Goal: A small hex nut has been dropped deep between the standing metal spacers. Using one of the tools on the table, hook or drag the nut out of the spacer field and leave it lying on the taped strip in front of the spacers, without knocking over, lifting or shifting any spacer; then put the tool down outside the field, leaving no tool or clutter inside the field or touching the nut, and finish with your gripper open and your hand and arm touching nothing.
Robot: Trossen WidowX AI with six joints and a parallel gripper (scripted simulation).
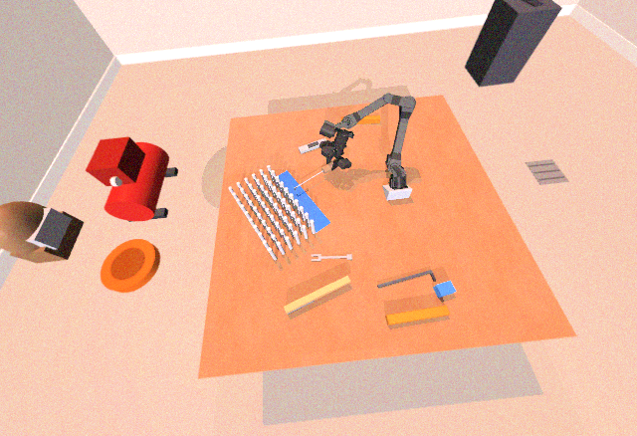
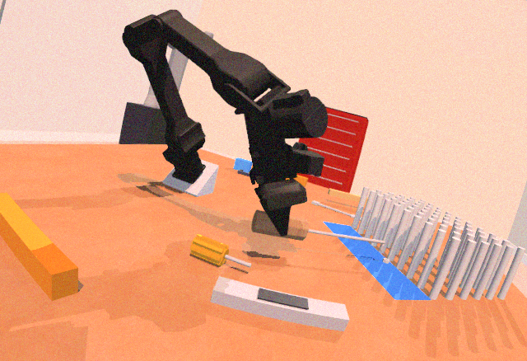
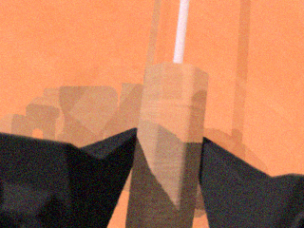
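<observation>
My gripper tip is 90 mm short of the wooden-handled tool and 50 mm to the right of it. The rest, counted from my gripper tip: hex nut (200 mm ahead, 120 mm to the left, 30 mm below); blue taped strip (160 mm ahead, 140 mm to the left, 40 mm below); yellow-handled screwdriver (130 mm to the right, 50 mm behind, 20 mm below).
</observation>
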